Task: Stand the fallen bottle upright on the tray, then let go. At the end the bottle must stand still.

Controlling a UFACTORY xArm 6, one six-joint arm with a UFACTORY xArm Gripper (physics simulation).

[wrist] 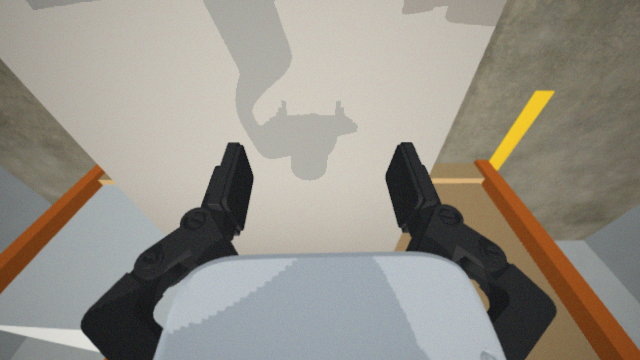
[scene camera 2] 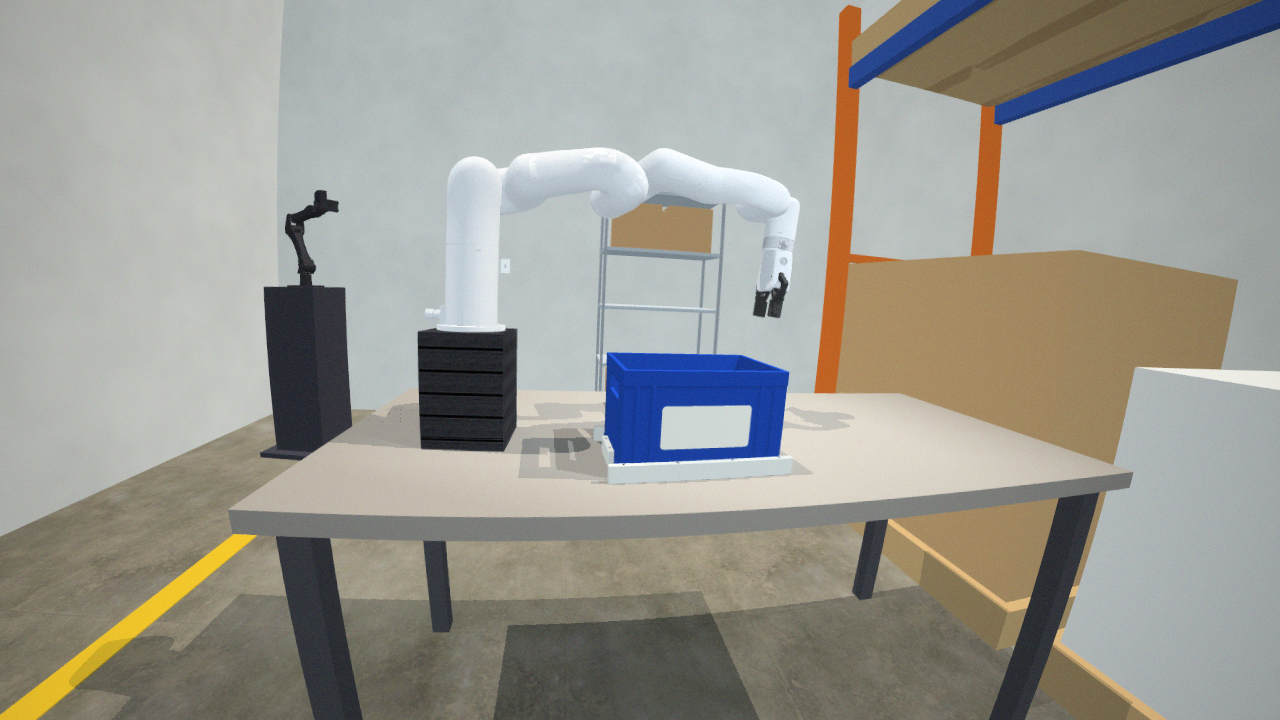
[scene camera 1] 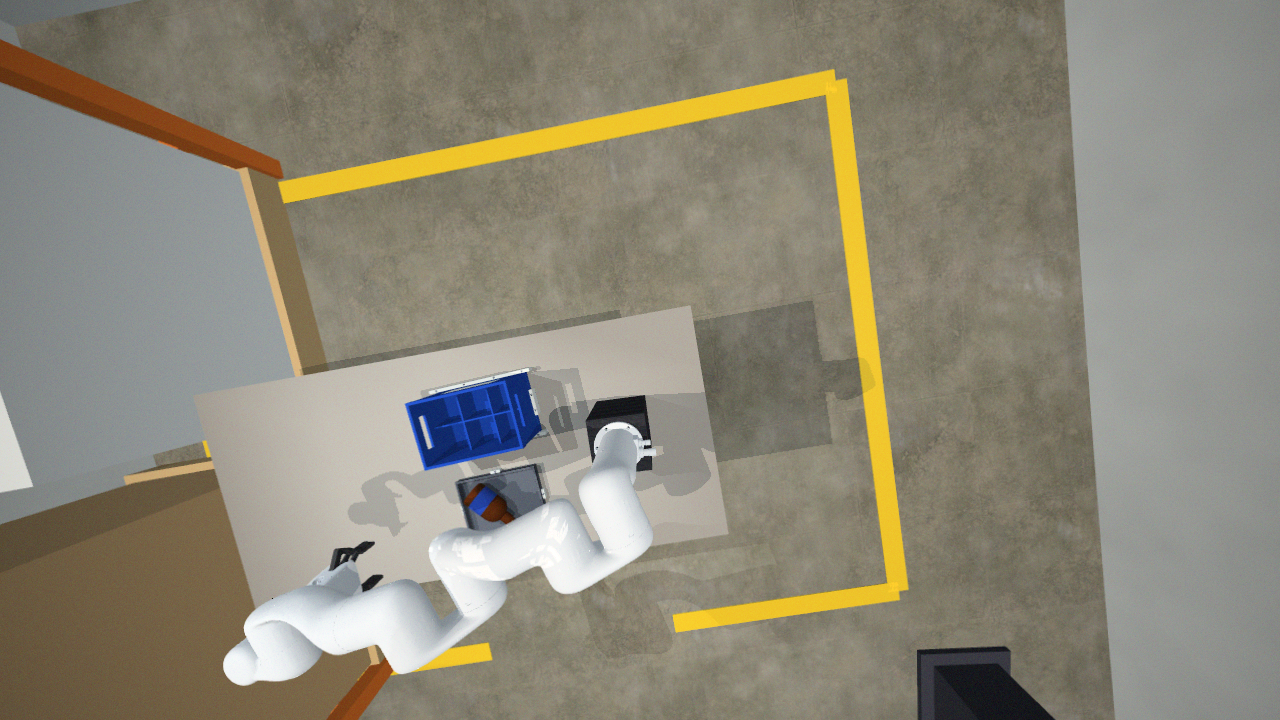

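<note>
A brown bottle with a blue label lies on its side in the dark grey tray in scene camera 1. Its wide end is at the upper left and its neck points to the lower right, where the white arm partly covers the view. The bottle does not show in scene camera 2 or the wrist view. My gripper is open and empty. It hangs above the table, to the left of the tray in scene camera 1, with its fingers wide apart and apart from the bottle.
A tall blue crate with compartments stands beside the tray, with white rails at its foot. The arm stands on a black pedestal on the table. An orange rack post rises beyond the table.
</note>
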